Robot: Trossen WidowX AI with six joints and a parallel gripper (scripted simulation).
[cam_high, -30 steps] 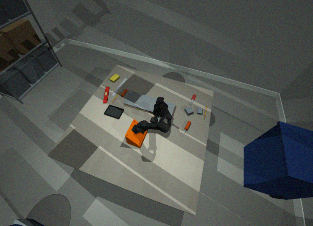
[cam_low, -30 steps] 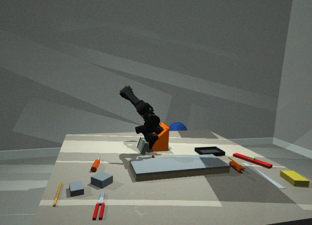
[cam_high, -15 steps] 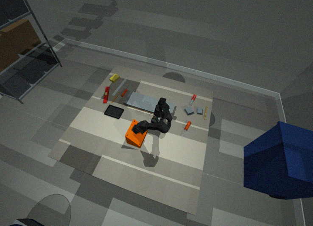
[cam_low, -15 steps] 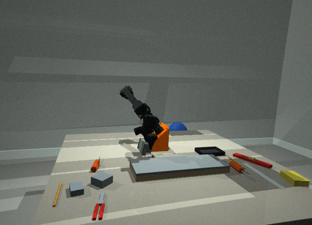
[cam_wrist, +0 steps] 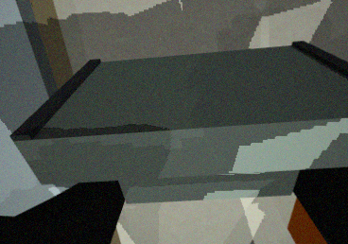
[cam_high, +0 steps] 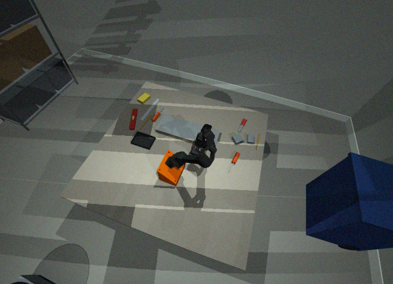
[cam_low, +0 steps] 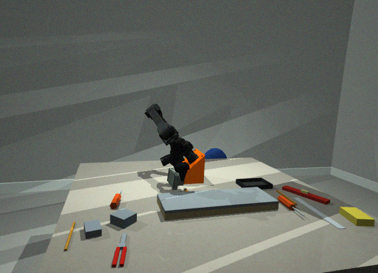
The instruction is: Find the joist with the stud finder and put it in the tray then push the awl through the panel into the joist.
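My gripper tip is now 20 mm short of the stud finder. The rest, counted from my gripper tip: awl 70 mm below, 40 mm to the left, 10 mm behind; then ruler 580 mm to the left, 260 mm ahead, 70 mm below; then black tray 430 mm to the left, 70 mm behind, 60 mm below.
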